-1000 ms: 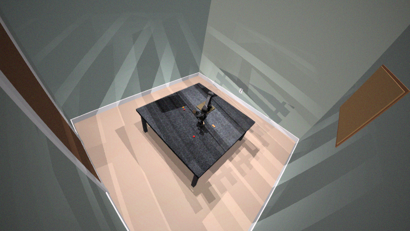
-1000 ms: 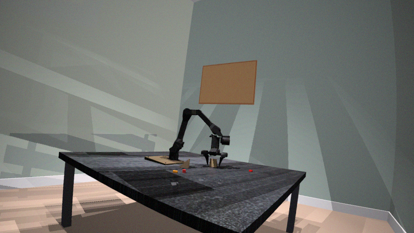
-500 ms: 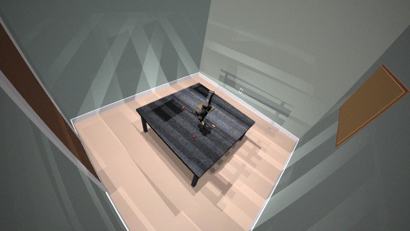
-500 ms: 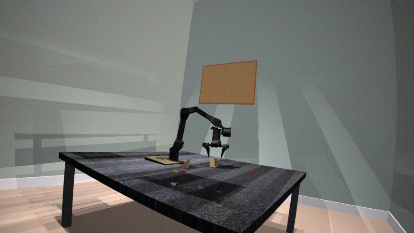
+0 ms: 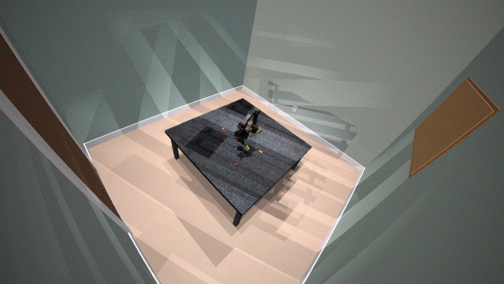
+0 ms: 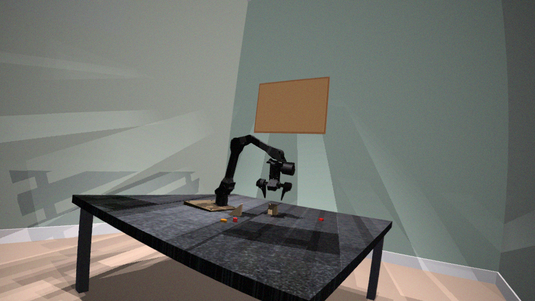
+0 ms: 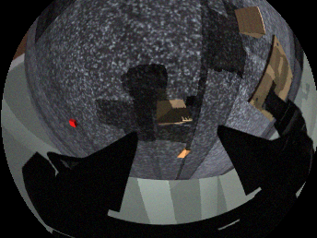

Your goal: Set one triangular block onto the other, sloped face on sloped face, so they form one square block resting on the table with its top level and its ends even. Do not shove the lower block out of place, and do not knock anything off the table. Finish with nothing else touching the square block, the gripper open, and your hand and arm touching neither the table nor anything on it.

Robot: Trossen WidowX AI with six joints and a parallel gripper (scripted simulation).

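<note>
Right now the tan triangular block is 1 cm behind my gripper tip, 2 cm to the left of it and 7 cm below it. Also, from my gripper tip: red cube: 32 cm to the right, 8 cm below; orange piece: 3 cm behind, 37 cm to the right, 8 cm below.
</note>
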